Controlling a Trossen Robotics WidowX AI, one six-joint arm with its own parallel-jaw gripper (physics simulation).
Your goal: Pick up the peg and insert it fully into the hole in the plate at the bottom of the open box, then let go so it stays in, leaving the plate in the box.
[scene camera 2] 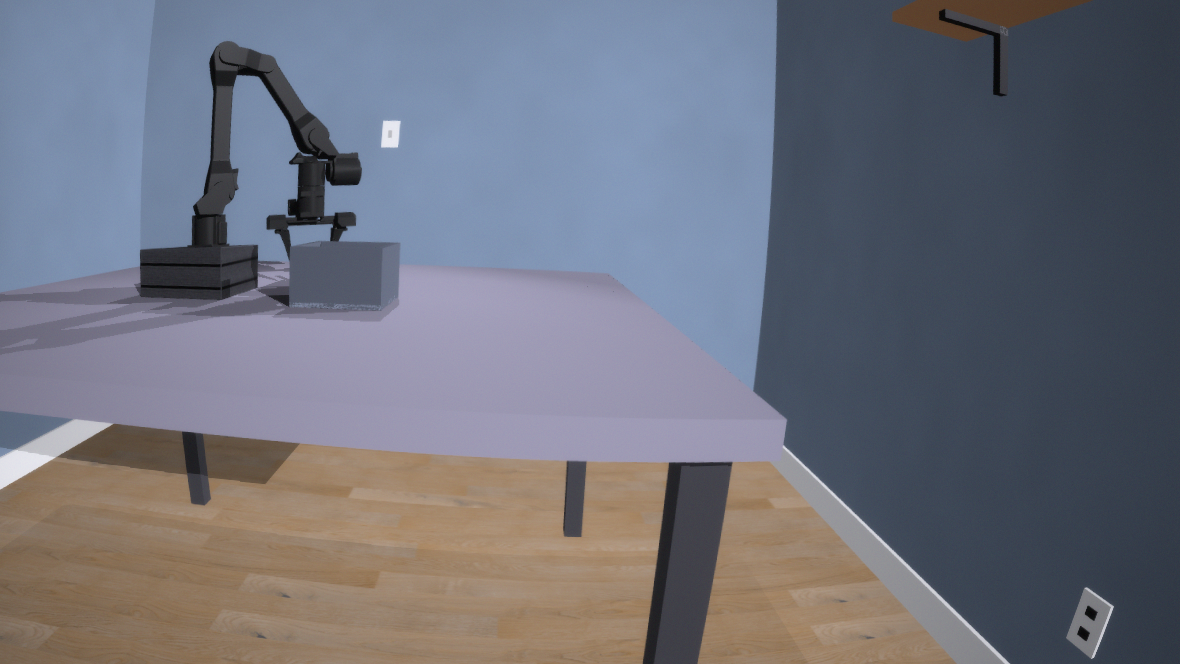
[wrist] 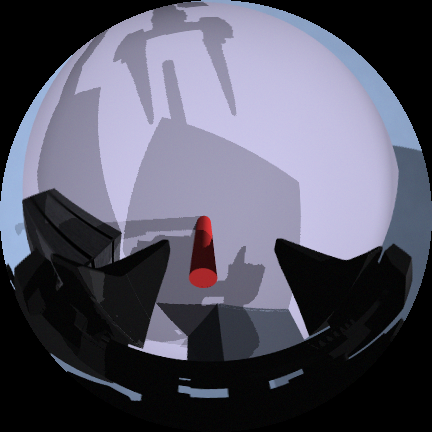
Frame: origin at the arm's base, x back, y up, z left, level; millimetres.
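Seen in the pictures: gripper, fingertip midpoint: (wrist: 223, 245); arm's base at its link origin: (scene camera 2: 208, 246).
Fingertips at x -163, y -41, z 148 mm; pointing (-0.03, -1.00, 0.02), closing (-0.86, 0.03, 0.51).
Offsets run from my fingertips to a thing's top centre. Level surfaces: height alone.
A red peg @[dx +14, dy +35, dz -6 mm] (wrist: 202, 255) stands upright on the table in the wrist view, its round top between the two spread fingers, nearer the left finger in that view and with space on both sides. The peg does not show in the scene view. My gripper (scene camera 2: 311, 237) (wrist: 223, 245) is open and points down, low behind the box in the scene view, one fingertip hidden by it. The grey open box @[dx -155, dy +53, dz -180 mm] (scene camera 2: 336, 276) (wrist: 255, 330) stands on the table; part of its outside shows at the bottom of the wrist view. The plate and its hole are hidden.
The dark base block (scene camera 2: 198, 272) (wrist: 70, 225) of the arm stands left of the box. The pale table @[dy -45 mm] (scene camera 2: 495, 355) (wrist: 325, 125) reaches right to an edge near the dark wall. Shadows of the arm, box and peg lie across it.
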